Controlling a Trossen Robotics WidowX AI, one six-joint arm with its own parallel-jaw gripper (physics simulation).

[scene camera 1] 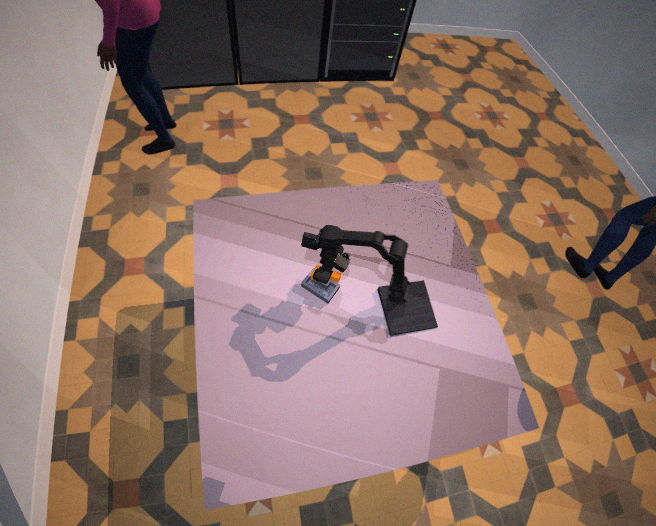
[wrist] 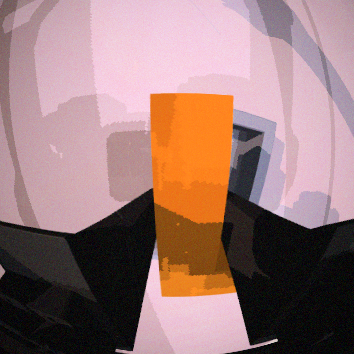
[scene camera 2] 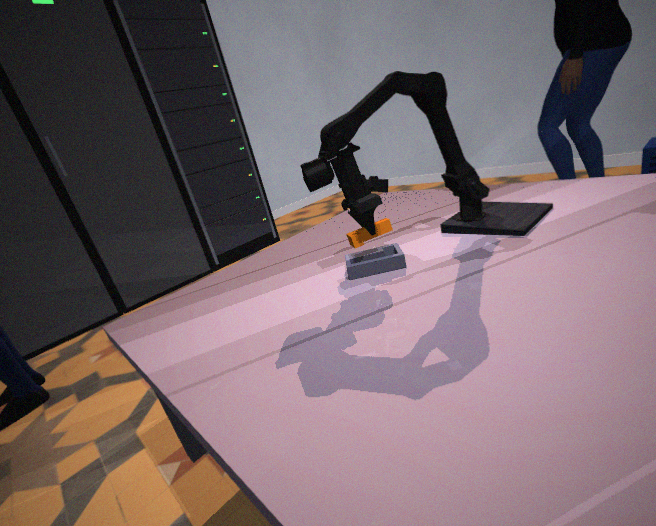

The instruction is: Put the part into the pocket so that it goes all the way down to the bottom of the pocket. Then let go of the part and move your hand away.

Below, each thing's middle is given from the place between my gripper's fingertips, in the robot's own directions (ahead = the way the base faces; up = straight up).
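Labels:
Orange block (wrist: 190, 133): from my hand, 1 cm above, 1 cm ahead, 1 cm to the right. Grey pocket block (wrist: 252, 136): from my hand, 3 cm ahead, 1 cm to the left, 6 cm below. Nearest to my hand of the things named here, going by their middles: the orange block.

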